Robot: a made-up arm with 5 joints. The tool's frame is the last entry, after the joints.
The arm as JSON. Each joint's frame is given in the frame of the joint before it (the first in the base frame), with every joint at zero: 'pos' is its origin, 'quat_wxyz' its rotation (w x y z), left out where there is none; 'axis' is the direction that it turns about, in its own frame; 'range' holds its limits. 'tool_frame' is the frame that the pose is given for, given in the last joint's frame.
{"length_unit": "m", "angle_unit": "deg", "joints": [
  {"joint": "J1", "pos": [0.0, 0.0, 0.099], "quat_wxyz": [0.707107, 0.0, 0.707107, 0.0], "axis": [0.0, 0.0, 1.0], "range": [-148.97, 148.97]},
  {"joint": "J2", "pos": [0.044, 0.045, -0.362], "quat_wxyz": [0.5, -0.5, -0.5, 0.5], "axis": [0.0, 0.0, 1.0], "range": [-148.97, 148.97]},
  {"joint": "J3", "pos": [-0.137, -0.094, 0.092], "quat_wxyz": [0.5, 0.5, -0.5, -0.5], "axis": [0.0, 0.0, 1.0], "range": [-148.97, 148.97]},
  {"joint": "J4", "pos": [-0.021, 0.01, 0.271], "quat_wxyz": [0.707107, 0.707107, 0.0, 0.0], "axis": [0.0, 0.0, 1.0], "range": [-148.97, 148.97]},
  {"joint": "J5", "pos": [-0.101, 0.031, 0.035], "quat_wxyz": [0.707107, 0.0, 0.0, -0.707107], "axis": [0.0, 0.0, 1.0], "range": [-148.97, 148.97]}
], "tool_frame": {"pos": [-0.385, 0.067, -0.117], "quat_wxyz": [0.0, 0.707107, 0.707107, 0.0]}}
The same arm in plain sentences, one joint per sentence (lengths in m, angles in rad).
The arm has five revolute joints in a row. What follows holds with every joint at zero, and every direction is one of the base frame's. Joint 1 lies 0.0990 m along +z from the base frame's origin and turns about +x, from -2.6000 to 2.6000 rad. Joint 2 lies 0.3620 m along -x and 0.0450 m along +y and 0.0440 m along -z from joint 1 and turns about +z, from -2.6000 to 2.6000 rad. Joint 3 lies 0.0940 m along +x and 0.1370 m along -y and 0.0920 m along +z from joint 2 and turns about -y, from -2.6000 to 2.6000 rad. Joint 4 lies 0.0210 m along -x and 0.2710 m along -y and 0.0100 m along +z from joint 3 and turns about -z, from -2.6000 to 2.6000 rad. Joint 5 lies 0.1010 m along -x and 0.0310 m along -y and 0.0350 m along -z from joint 4 and turns about -z, from -2.6000 to 2.6000 rad. The tool frame, which is the frame that the pose is given for, lies 0.0670 m along +x and 0.3850 m along -y and 0.1170 m along +z from joint 5; its axes are parallel to the base frame's.
